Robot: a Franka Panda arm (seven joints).
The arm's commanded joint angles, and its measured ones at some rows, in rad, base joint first. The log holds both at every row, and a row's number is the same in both.
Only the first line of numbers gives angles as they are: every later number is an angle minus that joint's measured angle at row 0.
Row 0, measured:
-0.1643, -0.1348, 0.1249, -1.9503, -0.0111, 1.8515, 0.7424
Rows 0 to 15, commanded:
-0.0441, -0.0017, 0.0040, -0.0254, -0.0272, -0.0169, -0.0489
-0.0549, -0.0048, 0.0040, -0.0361, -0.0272, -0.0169, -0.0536
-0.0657, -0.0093, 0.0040, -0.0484, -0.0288, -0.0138, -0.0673
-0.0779, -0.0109, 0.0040, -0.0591, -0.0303, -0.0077, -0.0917
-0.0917, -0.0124, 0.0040, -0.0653, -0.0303, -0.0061, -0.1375
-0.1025, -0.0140, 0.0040, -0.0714, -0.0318, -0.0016, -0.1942
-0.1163, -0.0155, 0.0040, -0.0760, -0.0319, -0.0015, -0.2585
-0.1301, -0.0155, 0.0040, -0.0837, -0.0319, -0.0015, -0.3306
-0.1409, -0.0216, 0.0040, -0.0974, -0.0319, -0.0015, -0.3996
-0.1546, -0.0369, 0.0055, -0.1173, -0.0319, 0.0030, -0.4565
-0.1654, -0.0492, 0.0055, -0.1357, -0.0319, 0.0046, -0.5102
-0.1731, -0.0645, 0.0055, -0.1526, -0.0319, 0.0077, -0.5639
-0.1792, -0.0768, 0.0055, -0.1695, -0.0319, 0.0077, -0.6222
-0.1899, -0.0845, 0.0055, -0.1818, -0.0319, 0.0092, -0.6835
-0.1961, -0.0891, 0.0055, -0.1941, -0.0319, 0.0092, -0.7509
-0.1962, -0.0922, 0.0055, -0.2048, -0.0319, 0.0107, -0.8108
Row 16, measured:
-0.1761, -0.0416, -0.0040, -0.1420, -0.0210, -0.0050, -0.6463
